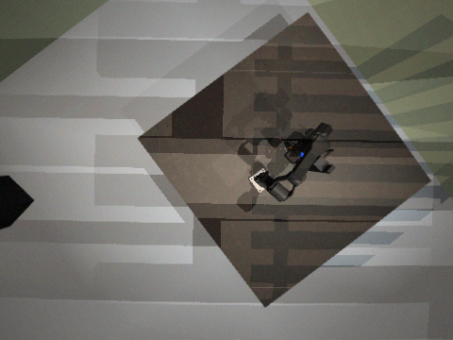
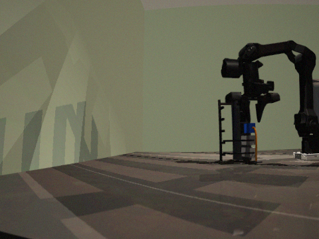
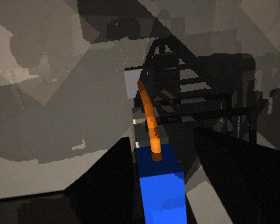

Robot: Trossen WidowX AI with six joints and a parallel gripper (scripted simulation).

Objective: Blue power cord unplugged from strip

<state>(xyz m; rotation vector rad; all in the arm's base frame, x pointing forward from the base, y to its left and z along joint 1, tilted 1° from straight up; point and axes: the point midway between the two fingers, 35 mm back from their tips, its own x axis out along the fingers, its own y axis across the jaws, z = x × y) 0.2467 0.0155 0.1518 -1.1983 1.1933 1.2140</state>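
The plug lies 6 cm to the right of my gripper tip and 1 cm below it.
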